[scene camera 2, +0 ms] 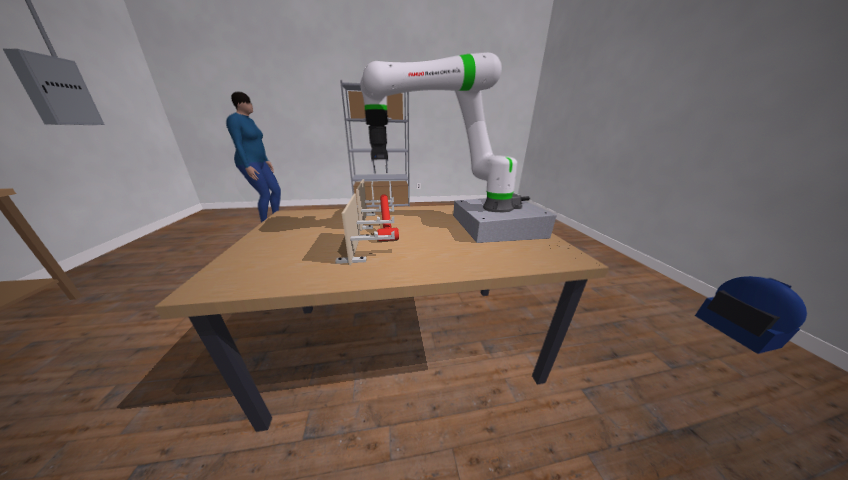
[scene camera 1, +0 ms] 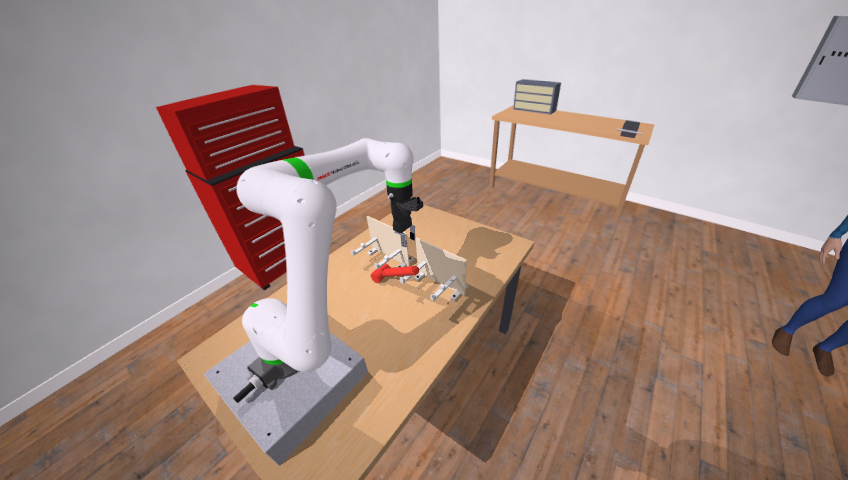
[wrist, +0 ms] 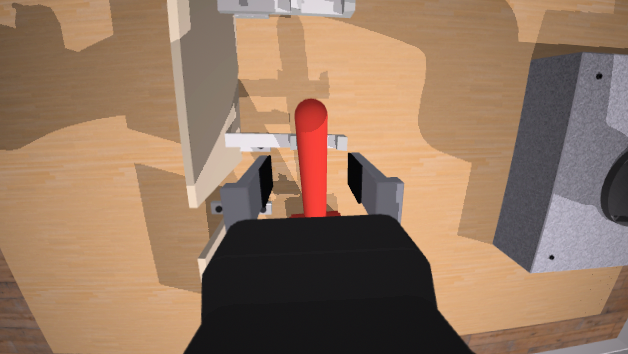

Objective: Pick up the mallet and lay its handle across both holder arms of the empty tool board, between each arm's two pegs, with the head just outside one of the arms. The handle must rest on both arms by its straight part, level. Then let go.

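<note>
The red mallet [scene camera 1: 398, 271] [scene camera 2: 385, 214] [wrist: 314, 170] lies tilted. Its handle end is raised over the inner arm [wrist: 260, 140] of one light tool board [scene camera 1: 443, 264] [wrist: 210, 100], between that arm's pegs. Its head [scene camera 1: 379, 274] [scene camera 2: 387, 233] is lower, in front of the other board [scene camera 1: 383, 237] [scene camera 2: 349, 228]. Whether the head touches the table or an arm is unclear. The first board's outer arm [scene camera 1: 443, 288] [wrist: 285, 6] carries no handle. My gripper [scene camera 1: 408, 237] [scene camera 2: 380, 171] [wrist: 309, 169] is open and empty above the handle, its fingers on either side of it in the wrist view.
Both boards stand upright side by side on the wooden table [scene camera 1: 380, 321] [scene camera 2: 464, 267], with their arms towards the grey robot base [scene camera 1: 285, 404] [scene camera 2: 505, 226] [wrist: 555, 150]. A person [scene camera 2: 246, 142] stands beyond the table. A red tool cabinet [scene camera 1: 238, 178] stands beside it.
</note>
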